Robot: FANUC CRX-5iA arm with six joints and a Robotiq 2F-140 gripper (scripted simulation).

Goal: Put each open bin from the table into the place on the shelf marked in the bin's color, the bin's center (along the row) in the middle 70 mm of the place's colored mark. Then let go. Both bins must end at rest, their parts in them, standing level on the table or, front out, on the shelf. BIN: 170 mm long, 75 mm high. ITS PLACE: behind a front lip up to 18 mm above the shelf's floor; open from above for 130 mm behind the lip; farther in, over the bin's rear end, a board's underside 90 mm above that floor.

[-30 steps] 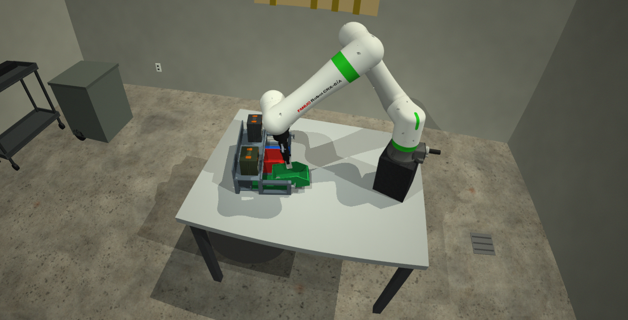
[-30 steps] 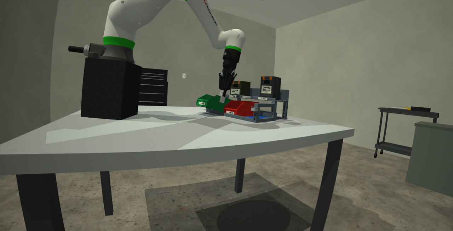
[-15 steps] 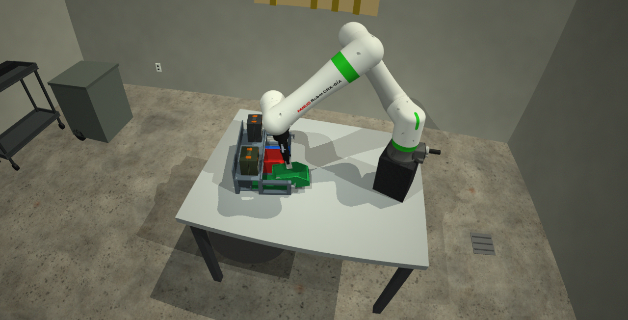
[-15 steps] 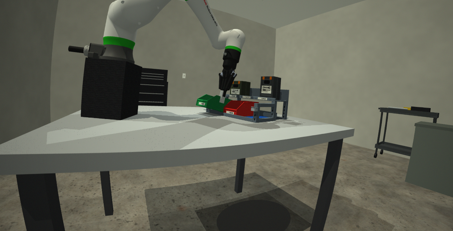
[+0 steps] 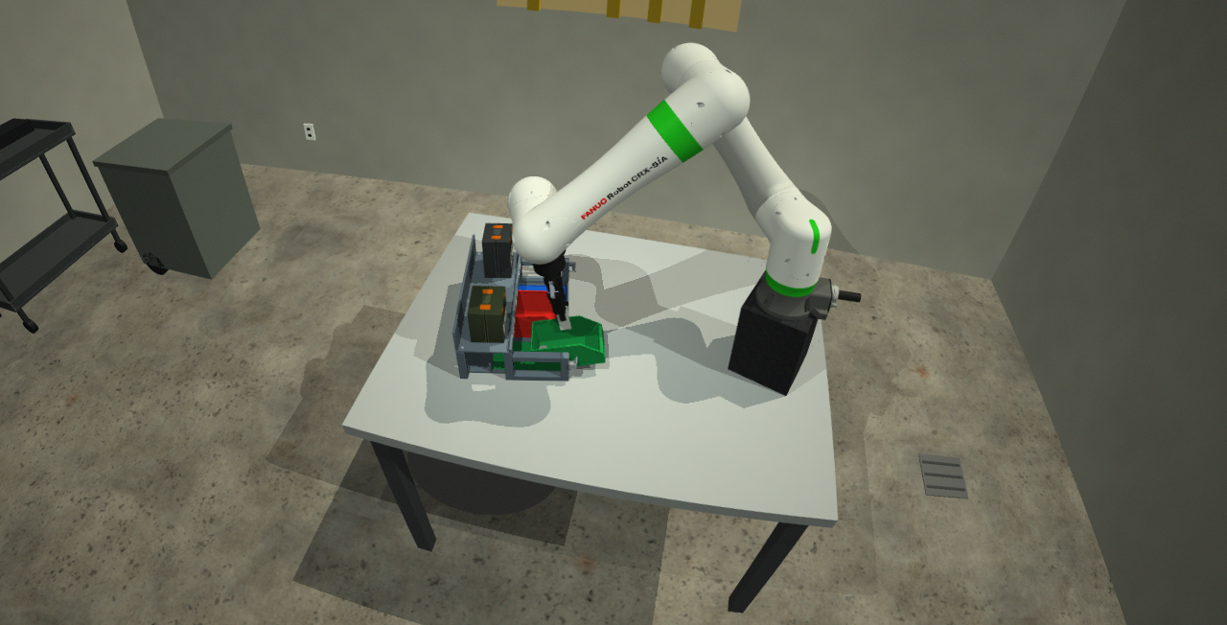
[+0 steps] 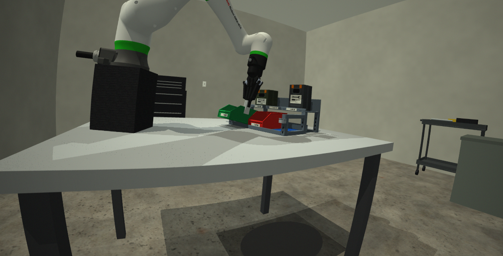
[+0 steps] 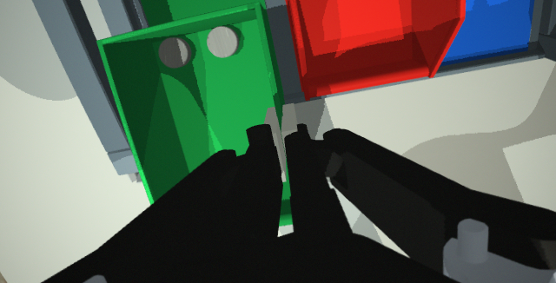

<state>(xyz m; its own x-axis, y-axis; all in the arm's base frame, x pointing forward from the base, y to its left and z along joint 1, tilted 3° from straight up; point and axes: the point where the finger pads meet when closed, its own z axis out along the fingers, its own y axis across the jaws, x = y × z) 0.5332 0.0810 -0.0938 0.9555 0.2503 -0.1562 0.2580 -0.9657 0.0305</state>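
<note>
My gripper is now 20 mm past the green bin, 40 mm to the right of it and 40 mm above it. The rest, counted from my hand: red bin: 100 mm ahead, 40 mm to the right, 50 mm below.
</note>
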